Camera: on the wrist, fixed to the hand. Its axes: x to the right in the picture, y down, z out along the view.
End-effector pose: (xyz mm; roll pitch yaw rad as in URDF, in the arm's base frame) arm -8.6 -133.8 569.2 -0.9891 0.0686 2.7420
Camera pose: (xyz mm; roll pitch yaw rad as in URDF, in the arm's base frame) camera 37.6 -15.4 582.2 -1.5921 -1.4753 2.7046
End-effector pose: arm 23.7 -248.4 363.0 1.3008 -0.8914 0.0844
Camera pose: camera 100.0 -167.9 299.5 0.9736 0.4056 -0.8700
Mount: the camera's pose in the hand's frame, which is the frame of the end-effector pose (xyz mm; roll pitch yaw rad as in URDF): 2.6 -80.9 -98.9 -0.0761 -0.5779 -1.5388
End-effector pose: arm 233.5 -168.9 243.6 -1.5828 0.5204 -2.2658
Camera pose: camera 130.7 -139.3 313.5 -2.3812 -0.7857 -1.3600
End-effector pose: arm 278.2 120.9 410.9 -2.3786 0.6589 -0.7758
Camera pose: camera 328.4 57.8 510.0 -2.5301 -0.1292 0.6598
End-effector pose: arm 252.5 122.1 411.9 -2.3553 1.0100 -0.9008
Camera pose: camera 310.1 28.7 477.3 -2.1790 -0.0873 0.4789
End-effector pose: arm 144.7 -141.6 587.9 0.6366 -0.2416 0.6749
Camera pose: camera 174.4 -125.8 464.6 0.1848 0.0503 -0.8558
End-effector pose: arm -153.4 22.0 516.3 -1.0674 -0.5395 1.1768
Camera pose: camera -41.1 -35.2 537.5 1.6420 -1.0532 -2.1162
